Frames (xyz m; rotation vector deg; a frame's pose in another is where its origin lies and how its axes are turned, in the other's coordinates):
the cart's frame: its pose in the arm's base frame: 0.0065 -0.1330 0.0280 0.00 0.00 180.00
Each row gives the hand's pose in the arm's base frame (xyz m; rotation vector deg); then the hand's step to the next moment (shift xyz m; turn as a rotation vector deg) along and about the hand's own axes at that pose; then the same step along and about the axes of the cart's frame.
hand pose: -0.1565 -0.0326 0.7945 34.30 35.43 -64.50
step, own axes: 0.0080 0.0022 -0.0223 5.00 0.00 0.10
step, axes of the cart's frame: -0.0012 -0.0115 -0.0208 -1.54 3.22 -3.51
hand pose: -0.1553 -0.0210 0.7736 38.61 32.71 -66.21
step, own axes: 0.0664 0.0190 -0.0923 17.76 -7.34 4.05
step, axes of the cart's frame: -0.0324 -0.0310 -0.1062 1.28 15.99 -11.33
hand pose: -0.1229 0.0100 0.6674 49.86 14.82 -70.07
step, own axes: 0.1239 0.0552 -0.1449 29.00 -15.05 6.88
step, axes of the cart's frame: -0.1325 -0.0177 -0.1467 4.90 26.53 -19.67
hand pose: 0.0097 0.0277 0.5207 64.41 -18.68 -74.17
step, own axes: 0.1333 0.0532 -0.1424 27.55 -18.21 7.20
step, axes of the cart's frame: -0.1792 0.0561 -0.0750 7.46 25.00 -21.49
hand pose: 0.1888 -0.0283 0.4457 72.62 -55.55 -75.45
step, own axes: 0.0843 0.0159 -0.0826 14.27 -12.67 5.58
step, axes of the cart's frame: -0.0902 0.0773 -0.0083 6.13 12.63 -14.08
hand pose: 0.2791 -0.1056 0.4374 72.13 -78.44 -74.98
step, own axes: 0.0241 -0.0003 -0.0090 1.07 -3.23 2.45
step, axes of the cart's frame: -0.0055 0.0251 -0.0010 2.21 0.53 -3.52
